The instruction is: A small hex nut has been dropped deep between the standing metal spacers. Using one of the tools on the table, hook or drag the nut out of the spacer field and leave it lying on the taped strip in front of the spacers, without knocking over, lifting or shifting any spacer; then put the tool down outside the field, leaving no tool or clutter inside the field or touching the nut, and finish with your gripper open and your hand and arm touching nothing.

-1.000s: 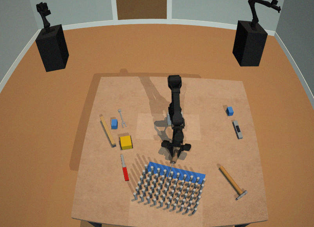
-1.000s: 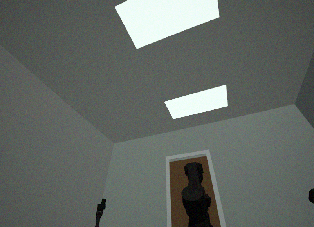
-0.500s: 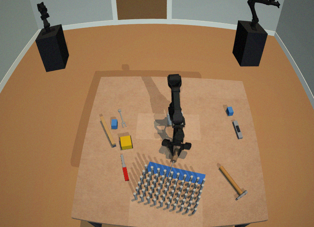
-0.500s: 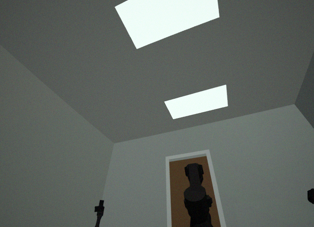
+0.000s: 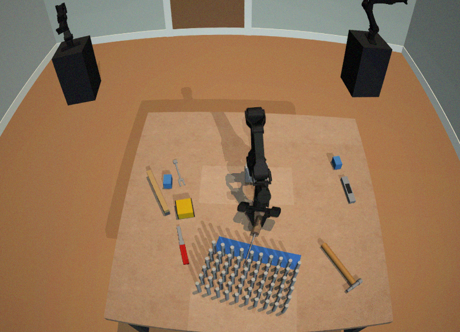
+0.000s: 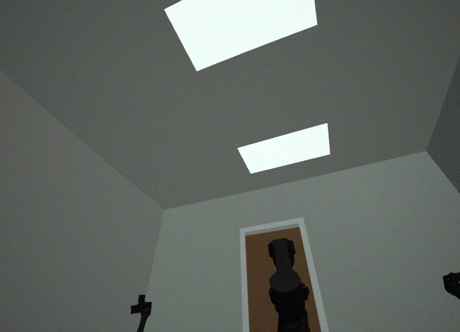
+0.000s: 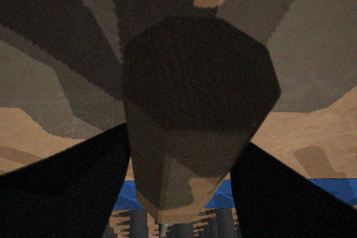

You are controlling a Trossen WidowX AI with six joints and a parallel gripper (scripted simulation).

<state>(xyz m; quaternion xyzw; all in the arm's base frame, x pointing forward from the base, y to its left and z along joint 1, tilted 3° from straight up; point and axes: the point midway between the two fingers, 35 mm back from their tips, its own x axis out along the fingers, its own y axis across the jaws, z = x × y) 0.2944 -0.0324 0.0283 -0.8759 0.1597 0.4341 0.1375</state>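
Now: gripper tip 90 mm short of the hook tool and 40 mm to the left of it. Round my gripper tip: red-handled tool (350 mm to the right, 50 mm ahead, 10 mm below); then blue taped strip (140 mm ahead, 20 mm to the right, 10 mm below); then hex nut (190 mm ahead, 90 mm to the right, 10 mm below).
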